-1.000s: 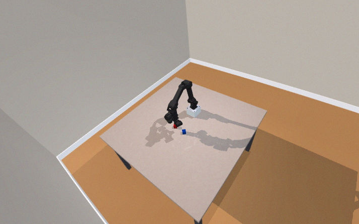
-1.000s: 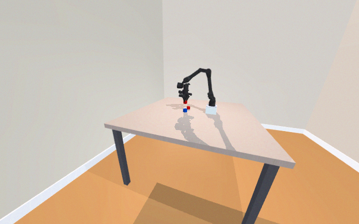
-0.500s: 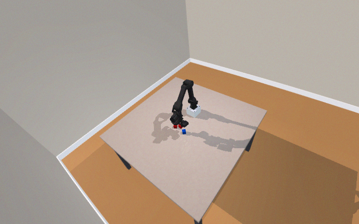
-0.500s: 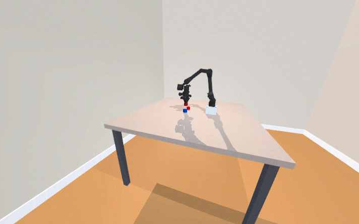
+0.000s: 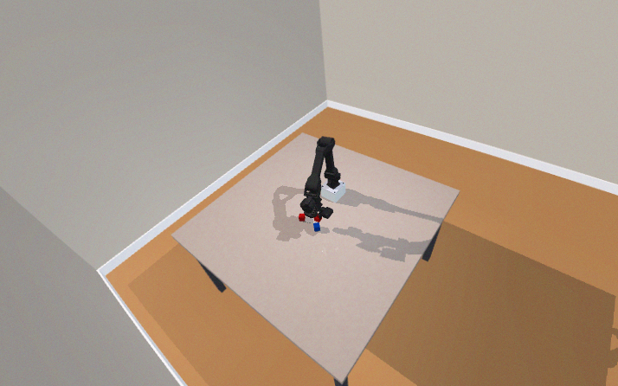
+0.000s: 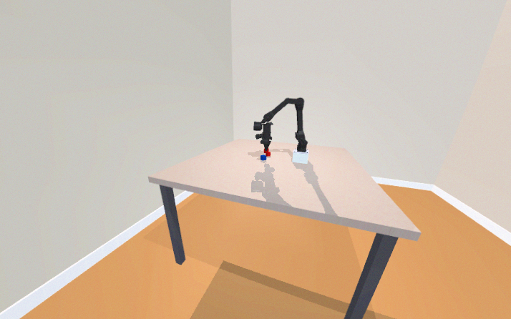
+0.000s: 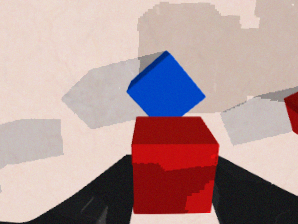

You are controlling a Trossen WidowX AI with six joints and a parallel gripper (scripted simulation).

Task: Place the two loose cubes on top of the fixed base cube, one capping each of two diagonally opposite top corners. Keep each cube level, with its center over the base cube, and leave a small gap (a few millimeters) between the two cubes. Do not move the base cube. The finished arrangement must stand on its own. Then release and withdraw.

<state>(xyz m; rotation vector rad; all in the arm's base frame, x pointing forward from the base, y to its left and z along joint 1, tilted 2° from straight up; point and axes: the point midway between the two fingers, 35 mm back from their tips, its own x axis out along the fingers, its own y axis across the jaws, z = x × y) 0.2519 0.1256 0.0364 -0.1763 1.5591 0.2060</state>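
My gripper tip is 2 cm short of the blue cube and 6 cm above it.
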